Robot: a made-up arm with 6 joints. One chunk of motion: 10 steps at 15 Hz.
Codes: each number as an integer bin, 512 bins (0 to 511) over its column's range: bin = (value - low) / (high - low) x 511, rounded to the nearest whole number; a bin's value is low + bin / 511 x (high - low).
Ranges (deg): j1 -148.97..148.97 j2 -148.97..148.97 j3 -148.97..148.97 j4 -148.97..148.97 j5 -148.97..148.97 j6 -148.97..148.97
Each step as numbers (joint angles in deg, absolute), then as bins.
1 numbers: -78.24 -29.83 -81.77 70.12 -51.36 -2.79
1 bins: 121 204 115 376 167 251
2 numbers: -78.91 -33.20 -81.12 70.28 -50.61 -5.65
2 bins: 120 199 116 376 169 246
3 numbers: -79.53 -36.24 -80.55 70.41 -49.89 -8.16
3 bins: 119 193 117 376 170 242
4 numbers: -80.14 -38.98 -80.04 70.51 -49.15 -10.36
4 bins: 118 189 118 376 171 238
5 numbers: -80.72 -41.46 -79.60 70.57 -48.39 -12.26
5 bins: 117 184 119 377 173 234
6 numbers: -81.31 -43.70 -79.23 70.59 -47.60 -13.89
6 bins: 116 181 120 377 174 232
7 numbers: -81.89 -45.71 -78.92 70.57 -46.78 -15.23
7 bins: 115 177 120 377 175 229
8 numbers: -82.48 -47.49 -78.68 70.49 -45.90 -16.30
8 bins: 114 174 121 376 177 228
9 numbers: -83.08 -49.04 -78.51 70.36 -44.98 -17.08
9 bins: 113 171 121 376 178 226
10 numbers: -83.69 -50.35 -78.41 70.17 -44.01 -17.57
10 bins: 112 169 121 376 180 225
